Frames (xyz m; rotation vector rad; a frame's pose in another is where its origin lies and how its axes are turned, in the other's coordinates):
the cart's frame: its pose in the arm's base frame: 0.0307 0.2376 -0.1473 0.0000 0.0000 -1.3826
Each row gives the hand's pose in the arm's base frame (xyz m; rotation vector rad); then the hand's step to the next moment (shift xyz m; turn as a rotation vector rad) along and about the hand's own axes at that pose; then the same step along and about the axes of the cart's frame.
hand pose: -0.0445 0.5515 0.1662 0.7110 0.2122 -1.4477
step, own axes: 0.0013 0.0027 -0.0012 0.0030 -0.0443 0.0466
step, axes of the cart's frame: 0.0011 0.0029 -0.0008 0.0161 -0.0587 0.0208
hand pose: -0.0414 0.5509 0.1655 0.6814 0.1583 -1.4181
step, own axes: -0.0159 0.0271 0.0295 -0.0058 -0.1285 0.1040
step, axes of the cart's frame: 0.0044 0.0135 0.0407 0.0199 -0.1586 0.0426
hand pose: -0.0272 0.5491 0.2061 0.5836 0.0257 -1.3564
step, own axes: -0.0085 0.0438 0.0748 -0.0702 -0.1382 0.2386
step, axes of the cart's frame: 0.0212 0.0113 0.0837 0.0050 -0.2230 0.1767
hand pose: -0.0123 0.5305 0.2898 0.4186 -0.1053 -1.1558
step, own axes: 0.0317 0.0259 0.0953 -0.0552 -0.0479 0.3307
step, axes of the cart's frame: 0.0459 -0.0012 0.0930 0.0233 -0.1683 0.2930
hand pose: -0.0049 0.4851 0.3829 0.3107 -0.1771 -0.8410
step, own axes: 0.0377 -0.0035 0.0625 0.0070 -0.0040 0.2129
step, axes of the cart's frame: 0.0433 -0.0031 0.0588 0.0388 -0.0652 0.1991
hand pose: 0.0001 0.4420 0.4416 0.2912 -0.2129 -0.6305
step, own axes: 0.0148 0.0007 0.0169 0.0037 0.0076 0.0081
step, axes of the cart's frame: 0.0130 0.0049 0.0177 -0.0010 0.0051 0.0105
